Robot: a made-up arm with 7 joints. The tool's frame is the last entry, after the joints. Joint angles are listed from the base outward.
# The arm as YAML. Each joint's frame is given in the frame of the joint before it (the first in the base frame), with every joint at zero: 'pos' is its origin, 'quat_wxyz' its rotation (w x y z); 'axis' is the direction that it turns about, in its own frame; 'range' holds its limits. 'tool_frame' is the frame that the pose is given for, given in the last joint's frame.
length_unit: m
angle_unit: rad
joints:
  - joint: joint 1
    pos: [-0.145, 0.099, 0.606]
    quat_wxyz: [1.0, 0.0, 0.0, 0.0]
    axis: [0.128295, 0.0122, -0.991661]
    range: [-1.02, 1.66]
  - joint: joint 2
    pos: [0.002, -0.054, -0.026]
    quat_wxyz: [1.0, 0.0, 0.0, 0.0]
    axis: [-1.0, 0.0, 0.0]
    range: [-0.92, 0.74]
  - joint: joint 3
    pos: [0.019, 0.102, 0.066]
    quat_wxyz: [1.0, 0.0, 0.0, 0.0]
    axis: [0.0, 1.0, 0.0]
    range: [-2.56, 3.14]
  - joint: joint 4
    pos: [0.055, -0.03, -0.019]
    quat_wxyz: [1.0, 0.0, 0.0, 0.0]
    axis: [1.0, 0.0, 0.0]
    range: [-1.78, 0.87]
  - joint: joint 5
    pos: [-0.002, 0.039, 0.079]
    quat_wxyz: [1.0, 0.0, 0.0, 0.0]
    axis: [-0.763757, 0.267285, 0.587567]
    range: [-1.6, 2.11]
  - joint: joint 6
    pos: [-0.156, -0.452, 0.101]
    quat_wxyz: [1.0, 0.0, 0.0, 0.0]
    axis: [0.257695, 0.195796, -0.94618]
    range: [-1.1, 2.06]
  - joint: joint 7
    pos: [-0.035, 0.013, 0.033]
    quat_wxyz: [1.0, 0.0, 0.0, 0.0]
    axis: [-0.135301, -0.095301, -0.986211]
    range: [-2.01, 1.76]
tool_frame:
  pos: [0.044, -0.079, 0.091]
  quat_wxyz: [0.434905, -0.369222, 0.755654, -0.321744]
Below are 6 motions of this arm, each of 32 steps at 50 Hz.
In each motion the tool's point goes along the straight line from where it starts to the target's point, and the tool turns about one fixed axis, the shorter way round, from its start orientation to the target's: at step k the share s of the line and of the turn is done. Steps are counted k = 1, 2, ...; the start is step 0. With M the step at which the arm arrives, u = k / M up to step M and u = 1 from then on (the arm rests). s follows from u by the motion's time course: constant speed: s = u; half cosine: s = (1 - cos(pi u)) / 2; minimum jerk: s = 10 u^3 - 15 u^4 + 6 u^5.
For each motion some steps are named. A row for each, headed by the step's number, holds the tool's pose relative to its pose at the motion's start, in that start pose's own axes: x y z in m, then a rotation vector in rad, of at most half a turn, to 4 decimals.
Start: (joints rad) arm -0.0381 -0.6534 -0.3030 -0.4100 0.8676 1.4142 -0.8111
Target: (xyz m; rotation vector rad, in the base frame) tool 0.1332 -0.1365 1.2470 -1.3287 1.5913 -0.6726
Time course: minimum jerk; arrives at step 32
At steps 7, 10, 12, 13, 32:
7: -0.0223 0.0034 0.0056 -0.0133 -0.0334 -0.0328
10: -0.0548 0.0083 0.0137 -0.0328 -0.0820 -0.0804
12: -0.0838 0.0127 0.0210 -0.0501 -0.1254 -0.1229
13: -0.0999 0.0151 0.0251 -0.0597 -0.1495 -0.1466
32: -0.3044 0.0460 0.0763 -0.1819 -0.4555 -0.4466

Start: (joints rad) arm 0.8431 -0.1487 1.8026 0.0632 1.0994 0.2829 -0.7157
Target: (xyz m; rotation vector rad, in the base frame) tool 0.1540 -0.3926 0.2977 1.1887 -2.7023 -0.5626
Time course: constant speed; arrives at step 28
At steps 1, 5, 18, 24, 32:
1: -0.0003 0.0032 -0.0050 0.0305 0.0227 0.0173
5: -0.0016 0.0162 -0.0250 0.1524 0.1135 0.0866
18: -0.0058 0.0582 -0.0899 0.5486 0.4086 0.3118
24: -0.0077 0.0776 -0.1198 0.7314 0.5448 0.4157
32: -0.0090 0.0905 -0.1398 0.8533 0.6356 0.4850

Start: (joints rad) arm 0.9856 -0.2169 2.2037 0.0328 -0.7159 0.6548 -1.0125
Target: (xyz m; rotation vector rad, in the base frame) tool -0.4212 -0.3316 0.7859 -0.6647 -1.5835 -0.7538
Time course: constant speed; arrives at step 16
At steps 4, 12, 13, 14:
4: -0.0079 0.0017 -0.0175 0.0592 0.1660 0.0877
12: -0.0238 0.0051 -0.0526 0.1777 0.4981 0.2630
13: -0.0258 0.0056 -0.0569 0.1925 0.5396 0.2849
14: -0.0278 0.0060 -0.0613 0.2073 0.5811 0.3068

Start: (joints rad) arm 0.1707 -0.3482 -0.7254 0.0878 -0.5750 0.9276 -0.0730
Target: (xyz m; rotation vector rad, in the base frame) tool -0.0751 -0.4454 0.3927 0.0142 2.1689 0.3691
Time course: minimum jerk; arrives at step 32
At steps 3, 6, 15, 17, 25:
3: -0.0021 0.0005 0.0021 -0.0036 0.0025 -0.0047
6: -0.0144 0.0036 0.0142 -0.0249 0.0174 -0.0323
15: -0.1307 0.0324 0.1282 -0.2250 0.1575 -0.2928
17: -0.1653 0.0410 0.1621 -0.2846 0.1993 -0.3704
25: -0.2744 0.0681 0.2690 -0.4723 0.3306 -0.6146

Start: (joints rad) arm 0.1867 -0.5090 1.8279 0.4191 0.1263 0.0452 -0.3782
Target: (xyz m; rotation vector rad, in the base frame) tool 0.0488 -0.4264 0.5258 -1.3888 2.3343 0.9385
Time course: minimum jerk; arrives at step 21
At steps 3, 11, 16, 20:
3: -0.0032 0.0015 -0.0033 0.0117 -0.0011 -0.0115
11: -0.0742 0.0362 -0.0765 0.2744 -0.0261 -0.2686
16: -0.1238 0.0604 -0.1276 0.4578 -0.0436 -0.4482
20: -0.1361 0.0664 -0.1403 0.5033 -0.0479 -0.4928

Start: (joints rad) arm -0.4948 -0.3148 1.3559 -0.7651 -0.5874 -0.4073 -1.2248
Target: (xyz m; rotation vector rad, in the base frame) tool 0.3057 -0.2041 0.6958 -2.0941 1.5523 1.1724
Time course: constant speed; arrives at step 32
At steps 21, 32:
21: 0.1713 0.0473 -0.0631 0.3333 0.0768 0.2371
32: 0.2611 0.0720 -0.0962 0.5078 0.1171 0.3613

